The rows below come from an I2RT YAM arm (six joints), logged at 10 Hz.
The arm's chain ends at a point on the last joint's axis. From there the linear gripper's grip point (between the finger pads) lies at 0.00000 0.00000 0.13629 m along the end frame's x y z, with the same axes.
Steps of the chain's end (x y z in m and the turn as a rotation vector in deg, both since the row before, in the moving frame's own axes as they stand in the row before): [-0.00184 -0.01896 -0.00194 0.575 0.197 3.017]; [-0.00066 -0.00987 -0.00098 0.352 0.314 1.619]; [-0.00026 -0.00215 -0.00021 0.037 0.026 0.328]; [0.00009 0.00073 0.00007 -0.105 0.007 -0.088]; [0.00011 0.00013 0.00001 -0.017 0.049 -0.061]
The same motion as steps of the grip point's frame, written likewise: [-0.00134 -0.02031 -0.00195 0.575 0.197 3.017]; [0.00010 -0.01070 -0.00098 0.352 0.314 1.619]; [-0.00020 -0.00224 -0.00021 0.037 0.026 0.328]; [0.00011 0.00098 0.00007 -0.105 0.007 -0.088]; [0.00023 0.00017 0.00001 -0.017 0.049 -0.061]
